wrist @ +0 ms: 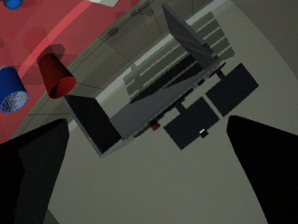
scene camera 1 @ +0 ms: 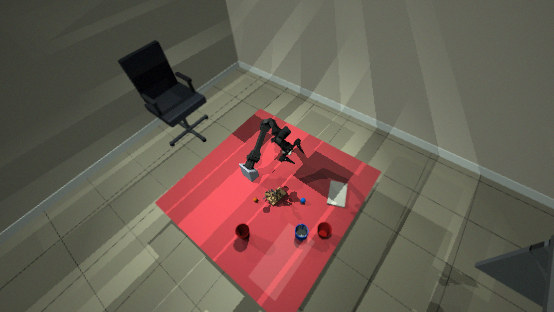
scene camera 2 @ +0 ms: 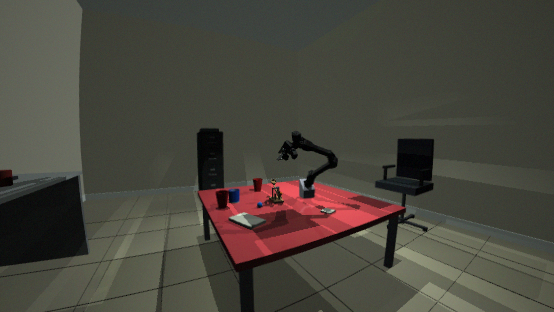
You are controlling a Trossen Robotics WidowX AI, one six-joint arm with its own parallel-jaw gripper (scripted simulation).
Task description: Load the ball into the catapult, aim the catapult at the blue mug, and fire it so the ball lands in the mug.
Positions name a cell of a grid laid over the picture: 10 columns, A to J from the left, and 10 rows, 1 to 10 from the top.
Scene:
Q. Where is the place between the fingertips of my gripper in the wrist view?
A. F6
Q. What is my gripper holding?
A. Nothing.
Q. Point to a red mug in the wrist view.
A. At B4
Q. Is my gripper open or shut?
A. Open.

